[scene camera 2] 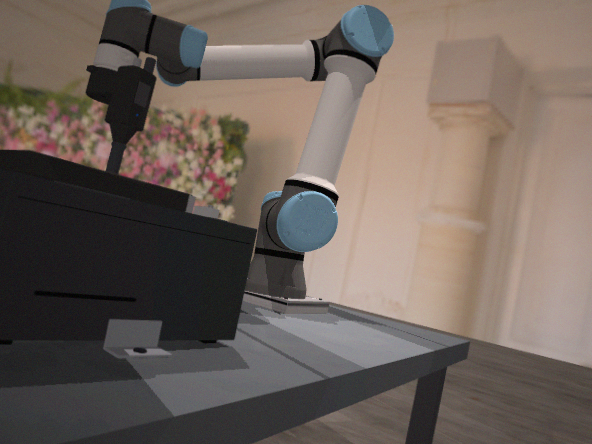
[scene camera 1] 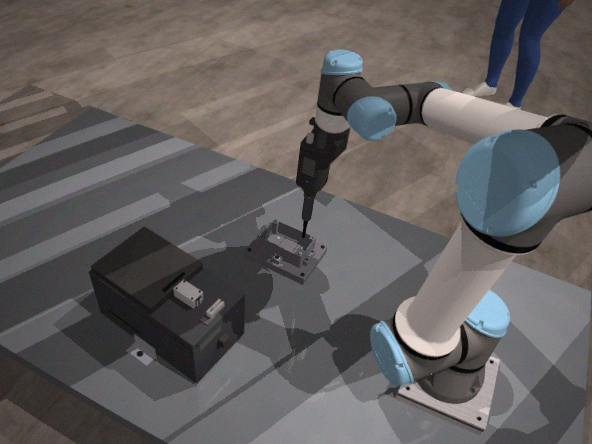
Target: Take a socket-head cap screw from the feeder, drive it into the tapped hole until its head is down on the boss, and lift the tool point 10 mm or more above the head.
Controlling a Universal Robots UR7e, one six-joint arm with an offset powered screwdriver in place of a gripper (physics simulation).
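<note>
My screwdriver (scene camera 1: 304, 235) points down with its thin dark bit tip over the right-hand part of the open grey housing (scene camera 1: 302, 258), slightly above it as far as I can tell. Whether a screw is on the tip is too small to make out. The tapped hole, its boss and any screw head there cannot be made out. The black feeder (scene camera 1: 145, 265) (scene camera 2: 125, 260) stands left of the housing, with a pale block (scene camera 1: 188, 293) and a small light part (scene camera 1: 215, 308) on top. In scene camera 2 the driver's nose (scene camera 2: 115, 159) shows above the feeder; the tip and housing are hidden behind it.
The arm's base plate (scene camera 1: 450, 407) (scene camera 2: 302, 305) is bolted to the grey table (scene camera 1: 350, 400) (scene camera 2: 300, 395) at the right. A small angle bracket (scene camera 1: 142, 352) (scene camera 2: 132, 334) is at the feeder's side. A person's legs (scene camera 1: 525, 45) show beyond the table.
</note>
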